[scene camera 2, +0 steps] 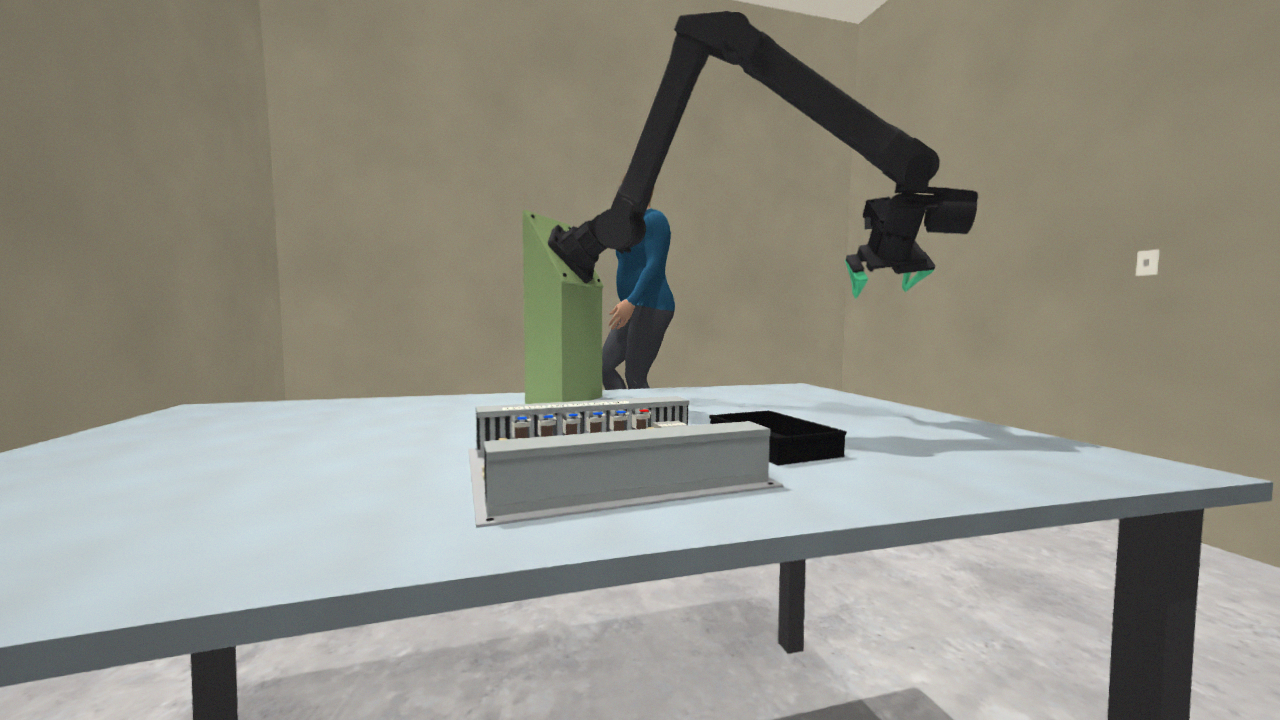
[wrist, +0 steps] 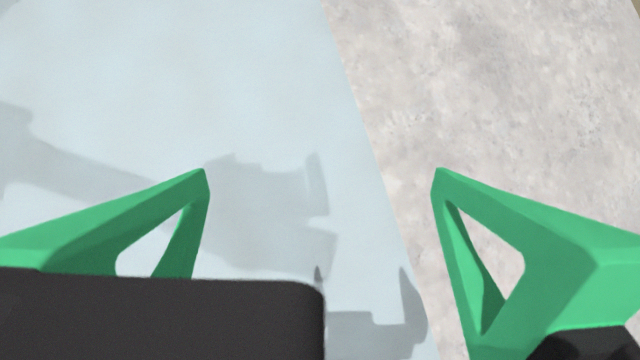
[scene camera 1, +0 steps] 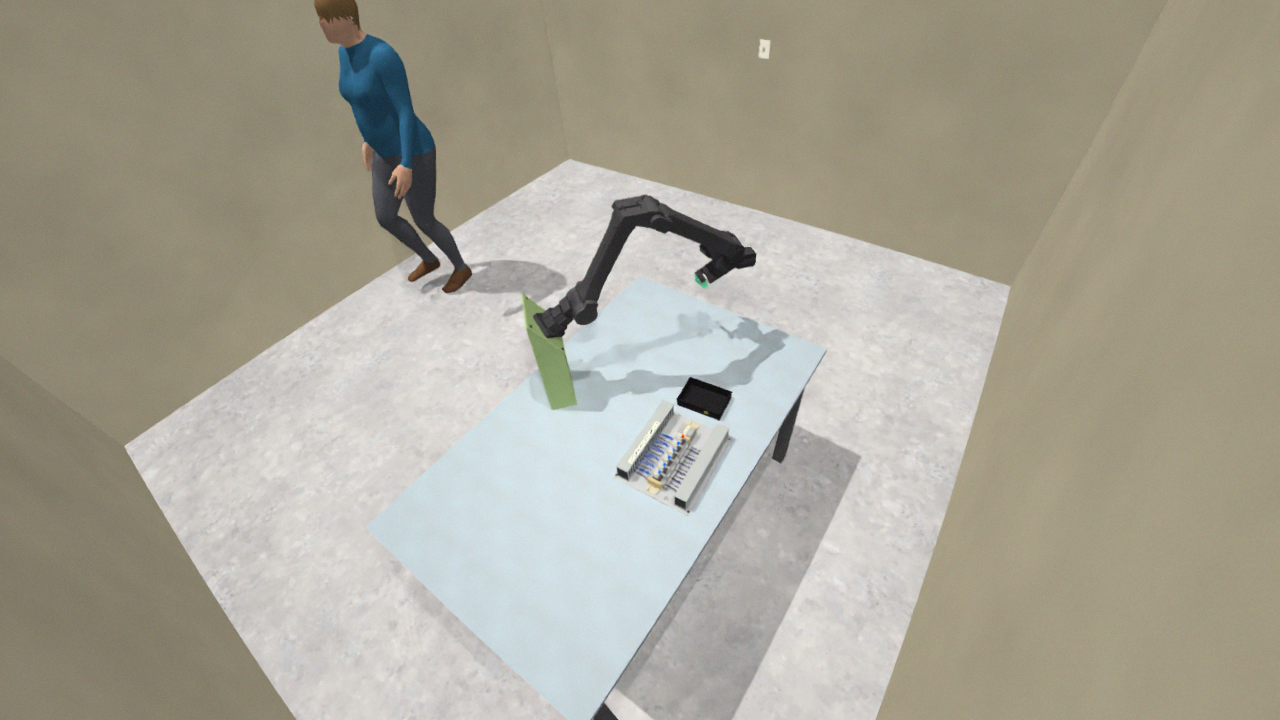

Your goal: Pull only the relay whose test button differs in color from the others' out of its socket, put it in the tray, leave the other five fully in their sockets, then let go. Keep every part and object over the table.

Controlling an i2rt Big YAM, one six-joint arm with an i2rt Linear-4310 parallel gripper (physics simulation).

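Places are measured from the arm's base along level axes (x ahead, y left, z up), in centimetres.
Where they show: gripper, fingertip midpoint: [scene camera 2: 879, 292] [wrist: 320, 180] [scene camera 1: 705, 274]; arm's base, origin of the base link: [scene camera 2: 569, 256] [scene camera 1: 547, 326].
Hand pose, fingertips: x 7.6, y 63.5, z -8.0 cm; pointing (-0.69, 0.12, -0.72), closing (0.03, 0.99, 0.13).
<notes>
Things, the pixels of their top centre, and the offset from my fingertips. "spot": a spot on its surface instead. Level surfaces: height alone.
- relay with a red test button, middle of its top: [scene camera 2: 641, 409] [scene camera 1: 680, 435] dx +39.4, dy -47.8, dz -16.9 cm
- end, surface spot: [scene camera 2: 521, 427] spot: dx +45.9, dy -61.4, dz -17.9 cm
- base plate, surface spot: [scene camera 2: 479, 513] spot: dx +56.7, dy -62.7, dz -23.5 cm
- black tray, middle of its top: [scene camera 2: 772, 422] [scene camera 1: 704, 395] dx +30.5, dy -28.8, dz -20.3 cm
- far duct, middle of its top: [scene camera 2: 587, 403] [scene camera 1: 646, 433] dx +31.4, dy -55.5, dz -17.5 cm
- table's, its level: dz -23.9 cm
The relay with a red test button [scene camera 1: 682, 437] [scene camera 2: 641, 419] sits at the tray end of a row in its socket. Several relays with blue buttons stand in line beside it, such as the relay at the other end [scene camera 2: 521, 427]. The row lies between two grey ducts on a base plate [scene camera 2: 479, 513]. The black tray [scene camera 1: 704, 399] [scene camera 2: 810, 446] stands beside the plate and looks empty in scene camera 1. My gripper [scene camera 1: 702, 279] [scene camera 2: 881, 284] [wrist: 320, 180] is open, with nothing between its green fingertips, high up and away from the relays, past the tray. The relays and tray do not show in the wrist view.
The near grey duct [scene camera 1: 702, 465] [scene camera 2: 626, 470] partly hides the relays in scene camera 2; the far duct [scene camera 1: 646, 438] runs along their other side. The green arm mount [scene camera 1: 552, 367] [scene camera 2: 562, 331] stands at the table's [scene camera 1: 501, 537] back edge. A person [scene camera 1: 384, 107] [scene camera 2: 646, 268] stands behind the table.
</notes>
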